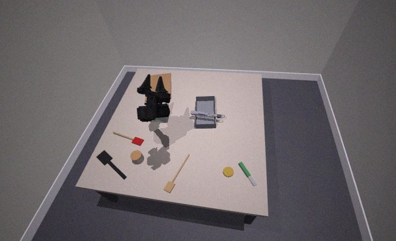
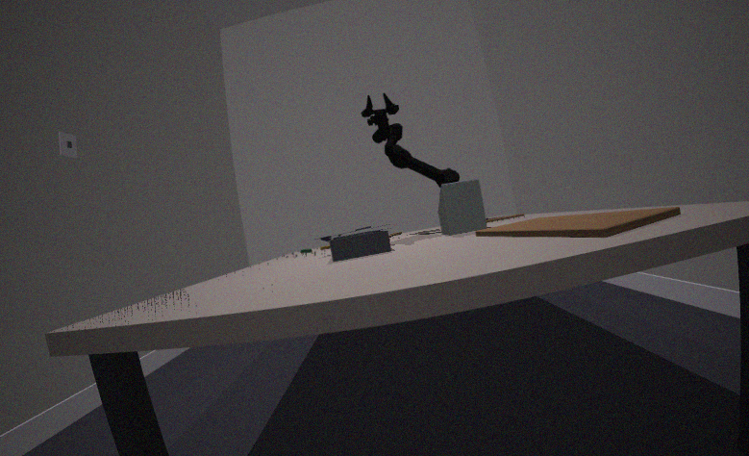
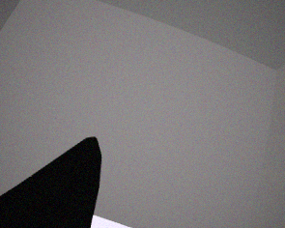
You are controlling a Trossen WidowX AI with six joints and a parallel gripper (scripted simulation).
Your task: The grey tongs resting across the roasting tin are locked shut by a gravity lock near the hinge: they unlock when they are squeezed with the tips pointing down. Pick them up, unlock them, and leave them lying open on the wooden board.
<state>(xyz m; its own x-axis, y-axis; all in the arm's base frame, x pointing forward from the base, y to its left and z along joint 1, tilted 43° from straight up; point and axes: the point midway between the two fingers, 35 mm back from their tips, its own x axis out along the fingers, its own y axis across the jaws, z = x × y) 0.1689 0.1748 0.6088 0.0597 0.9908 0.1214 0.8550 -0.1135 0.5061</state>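
Right now my gripper tip is 24 cm short of the yellow lock piece, 29 cm to the right of it and 64 cm above it. The rest, counted from my gripper tip: red spatula 40 cm behind, 5 cm to the left, 70 cm below; then roasting tin 17 cm ahead, 35 cm to the left, 67 cm below; then yellow disc 39 cm ahead, 14 cm to the right, 69 cm below.
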